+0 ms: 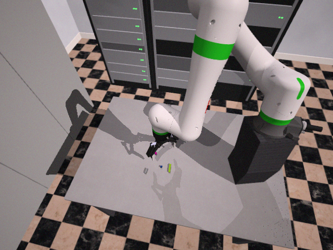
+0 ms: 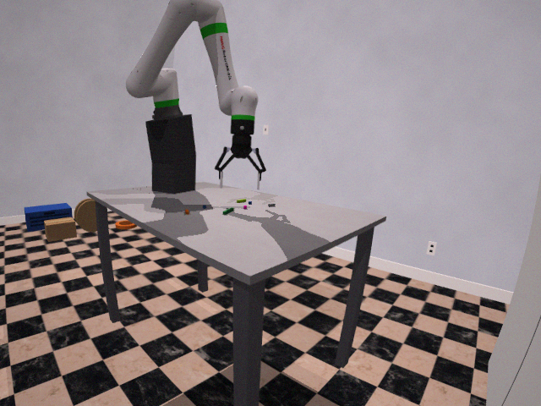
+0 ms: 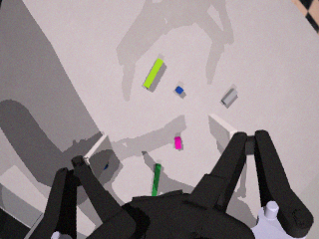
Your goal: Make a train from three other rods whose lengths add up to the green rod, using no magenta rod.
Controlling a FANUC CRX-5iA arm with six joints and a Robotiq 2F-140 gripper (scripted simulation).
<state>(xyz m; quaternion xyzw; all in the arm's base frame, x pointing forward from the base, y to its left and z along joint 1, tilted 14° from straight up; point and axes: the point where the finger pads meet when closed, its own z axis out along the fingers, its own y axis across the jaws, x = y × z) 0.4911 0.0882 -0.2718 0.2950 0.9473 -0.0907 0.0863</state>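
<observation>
The lime rod is 60 mm behind my hand, 50 mm to the left of it and 70 mm below it. The rest, counted from my hand: magenta rod: 60 mm ahead, 10 mm to the right, 70 mm below; grey rod: 60 mm ahead, 120 mm to the left, 70 mm below; green rod: 90 mm ahead, 100 mm to the right, 70 mm below.
</observation>
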